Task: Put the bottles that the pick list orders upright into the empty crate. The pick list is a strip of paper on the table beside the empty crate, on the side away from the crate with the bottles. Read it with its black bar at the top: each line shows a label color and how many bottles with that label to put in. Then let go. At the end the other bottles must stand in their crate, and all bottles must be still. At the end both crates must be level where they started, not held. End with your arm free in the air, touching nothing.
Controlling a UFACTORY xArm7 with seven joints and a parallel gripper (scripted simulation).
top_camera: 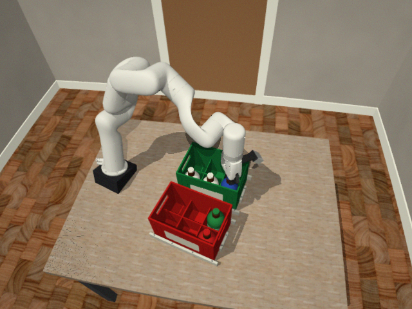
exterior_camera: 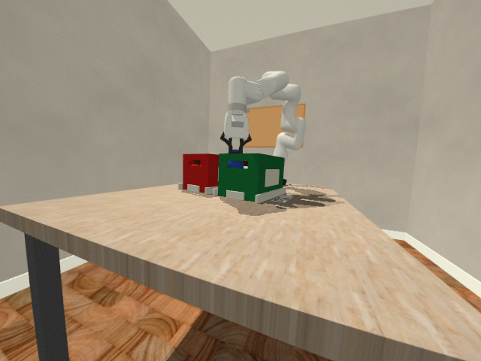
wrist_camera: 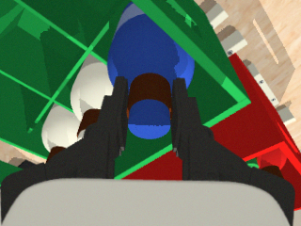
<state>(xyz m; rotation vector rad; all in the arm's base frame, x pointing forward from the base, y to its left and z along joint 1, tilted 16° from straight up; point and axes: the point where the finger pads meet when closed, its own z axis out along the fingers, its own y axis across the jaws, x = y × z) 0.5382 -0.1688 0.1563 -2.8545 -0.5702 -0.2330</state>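
The blue-labelled bottle lies 70 mm below my hand. Round my hand: white-labelled bottle (100 mm below, 90 mm behind, 20 mm to the left); then green crate (100 mm below, 70 mm to the left, 70 mm behind); then green-labelled bottle (140 mm to the right, 100 mm below, 60 mm behind).
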